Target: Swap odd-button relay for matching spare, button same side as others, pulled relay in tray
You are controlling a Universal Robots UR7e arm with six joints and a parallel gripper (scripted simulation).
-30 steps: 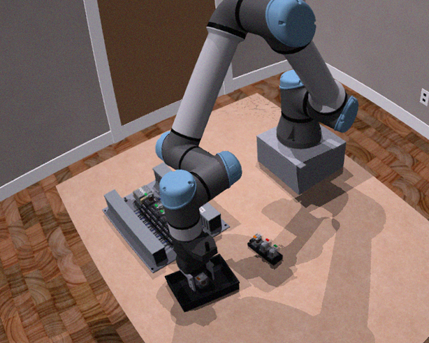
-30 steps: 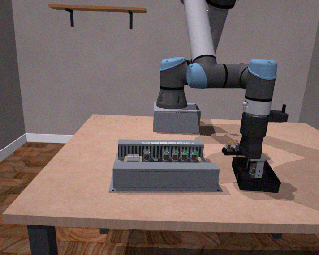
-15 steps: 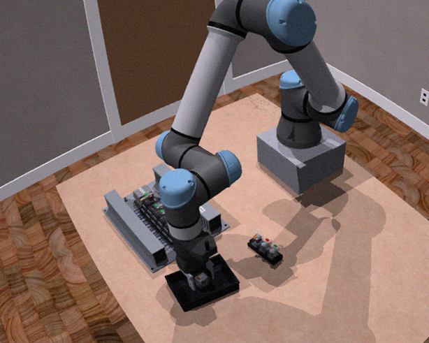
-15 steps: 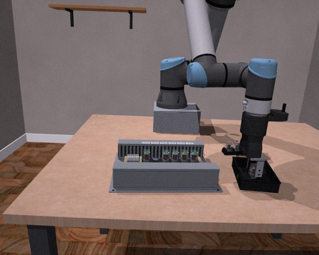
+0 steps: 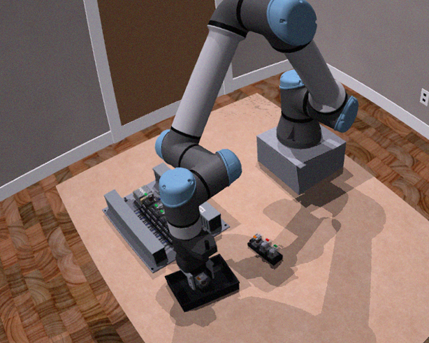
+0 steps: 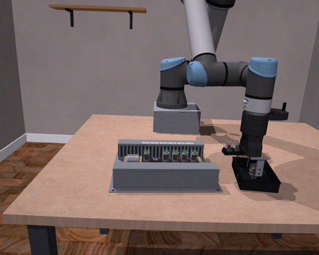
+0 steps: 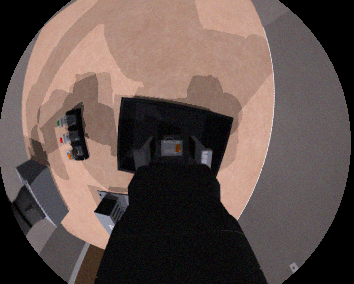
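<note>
Right now the black tray is 2 cm below my hand.
</note>
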